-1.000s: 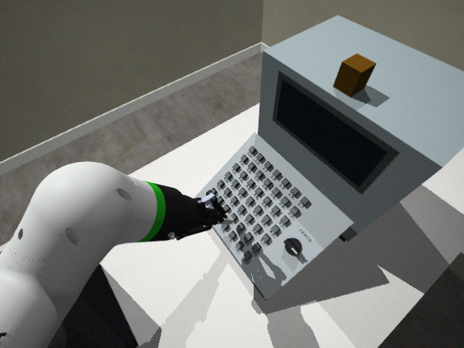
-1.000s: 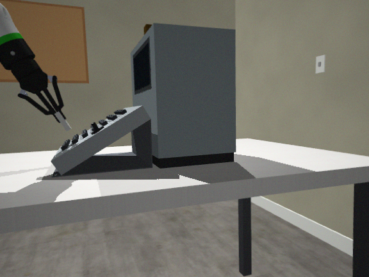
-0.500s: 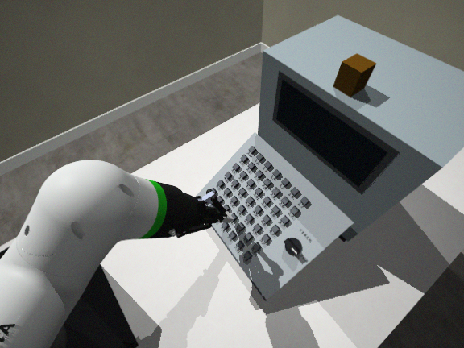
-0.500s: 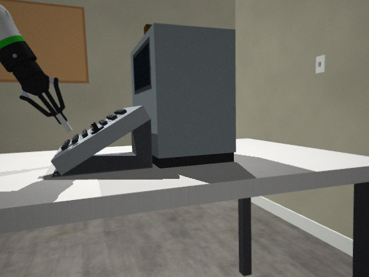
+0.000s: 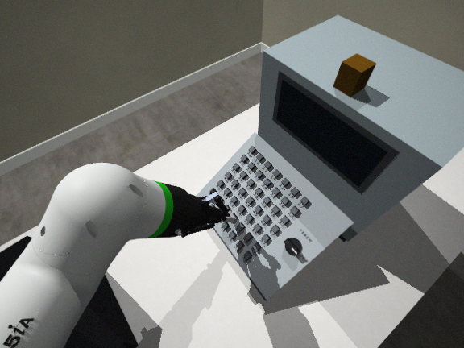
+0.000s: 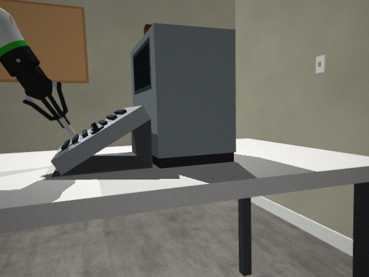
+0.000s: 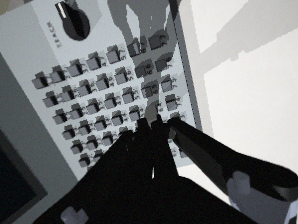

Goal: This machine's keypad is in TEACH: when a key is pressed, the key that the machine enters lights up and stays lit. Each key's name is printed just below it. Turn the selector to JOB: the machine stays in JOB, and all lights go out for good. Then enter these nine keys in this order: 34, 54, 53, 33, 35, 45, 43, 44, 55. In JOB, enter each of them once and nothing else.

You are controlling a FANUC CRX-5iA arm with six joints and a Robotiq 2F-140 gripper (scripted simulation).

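Right now the key is 110 mm ahead of my hand, 50 mm to the left of it and 10 mm above it. From my hand the other things lie so: selector knob 100 mm ahead, 150 mm to the right; then sloped keypad 110 mm ahead, 30 mm to the right, 40 mm below.
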